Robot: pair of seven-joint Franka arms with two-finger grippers.
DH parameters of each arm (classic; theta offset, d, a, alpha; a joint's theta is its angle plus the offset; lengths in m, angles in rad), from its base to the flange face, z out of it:
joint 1: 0 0.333 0 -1.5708
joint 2: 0 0 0 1.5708
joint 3: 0 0.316 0.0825 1.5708
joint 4: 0 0 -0.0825 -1.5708
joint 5: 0 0.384 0 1.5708
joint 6: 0 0 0.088 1.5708
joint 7: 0 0.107 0 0
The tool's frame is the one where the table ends.
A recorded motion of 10 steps. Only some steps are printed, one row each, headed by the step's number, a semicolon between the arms.
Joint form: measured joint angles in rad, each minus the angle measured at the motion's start. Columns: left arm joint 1, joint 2, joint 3, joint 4, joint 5, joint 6, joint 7; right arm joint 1, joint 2, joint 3, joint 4, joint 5, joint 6, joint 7.
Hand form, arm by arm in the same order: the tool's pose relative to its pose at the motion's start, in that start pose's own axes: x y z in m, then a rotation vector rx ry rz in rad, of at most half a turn. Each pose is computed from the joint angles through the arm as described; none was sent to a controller.
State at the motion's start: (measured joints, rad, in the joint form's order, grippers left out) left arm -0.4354 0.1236 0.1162 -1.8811 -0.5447 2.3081 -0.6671; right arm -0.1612 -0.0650 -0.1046 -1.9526 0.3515 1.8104 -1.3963
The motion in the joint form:
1: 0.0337 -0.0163 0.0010 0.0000 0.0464 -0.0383 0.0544; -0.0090 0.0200 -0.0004 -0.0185 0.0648 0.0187 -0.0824
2: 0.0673 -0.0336 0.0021 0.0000 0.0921 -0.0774 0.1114; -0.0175 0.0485 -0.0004 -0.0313 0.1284 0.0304 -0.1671
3: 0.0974 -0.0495 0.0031 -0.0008 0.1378 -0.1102 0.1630; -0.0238 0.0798 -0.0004 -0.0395 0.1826 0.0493 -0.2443
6: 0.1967 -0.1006 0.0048 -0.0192 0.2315 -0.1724 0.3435; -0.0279 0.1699 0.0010 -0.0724 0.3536 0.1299 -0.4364
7: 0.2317 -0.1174 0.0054 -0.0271 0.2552 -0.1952 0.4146; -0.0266 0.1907 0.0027 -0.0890 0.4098 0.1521 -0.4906
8: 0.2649 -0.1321 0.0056 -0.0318 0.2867 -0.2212 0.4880; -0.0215 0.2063 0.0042 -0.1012 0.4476 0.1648 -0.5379
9: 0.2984 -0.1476 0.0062 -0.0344 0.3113 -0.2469 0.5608; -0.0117 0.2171 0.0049 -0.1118 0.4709 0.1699 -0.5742
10: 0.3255 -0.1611 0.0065 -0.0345 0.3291 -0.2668 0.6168; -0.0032 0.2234 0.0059 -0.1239 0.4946 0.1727 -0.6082
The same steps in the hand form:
1: 0.0124 -0.0102 -0.0142 0.0339 0.0138 0.0600; -0.0046 0.0057 0.0148 0.0209 0.0559 -0.0435
2: 0.0242 -0.0211 -0.0290 0.0695 0.0255 0.1202; -0.0093 0.0127 0.0318 0.0450 0.1097 -0.0865
3: 0.0344 -0.0317 -0.0427 0.1056 0.0380 0.1754; -0.0138 0.0208 0.0481 0.0555 0.1551 -0.1241
6: 0.0660 -0.0702 -0.0847 0.1831 0.0713 0.3228; -0.0238 0.0409 0.0997 0.0526 0.2881 -0.1867
7: 0.0755 -0.0851 -0.0982 0.2084 0.0725 0.3738; -0.0262 0.0433 0.1156 0.0495 0.3293 -0.1975
8: 0.0839 -0.0995 -0.1111 0.2417 0.0707 0.4320; -0.0262 0.0436 0.1286 0.0506 0.3557 -0.2169
9: 0.0916 -0.1134 -0.1255 0.2684 0.0675 0.4851; -0.0238 0.0417 0.1399 0.0587 0.3711 -0.2390
10: 0.0972 -0.1239 -0.1385 0.2868 0.0665 0.5247; -0.0216 0.0389 0.1494 0.0656 0.3883 -0.2591

